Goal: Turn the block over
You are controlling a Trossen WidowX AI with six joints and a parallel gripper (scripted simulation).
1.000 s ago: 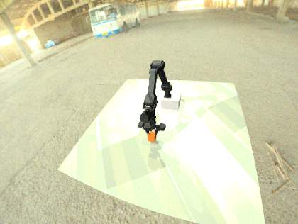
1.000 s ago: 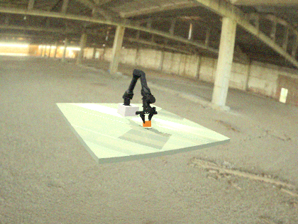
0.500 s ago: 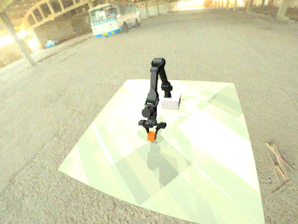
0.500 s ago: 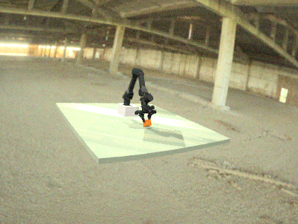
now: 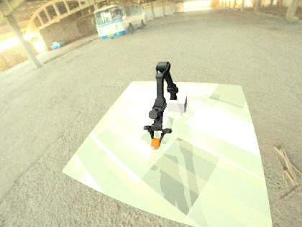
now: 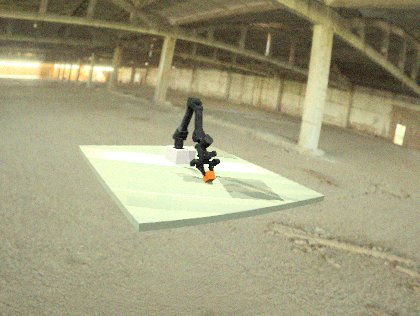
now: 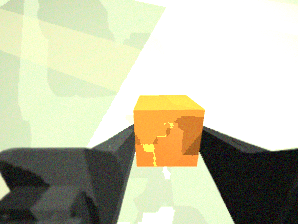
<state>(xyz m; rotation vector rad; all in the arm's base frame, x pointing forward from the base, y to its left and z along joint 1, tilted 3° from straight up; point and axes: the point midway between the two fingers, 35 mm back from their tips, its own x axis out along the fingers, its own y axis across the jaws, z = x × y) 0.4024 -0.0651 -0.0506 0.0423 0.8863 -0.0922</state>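
My gripper tip is 1 cm past the orange block and 1 cm above it.
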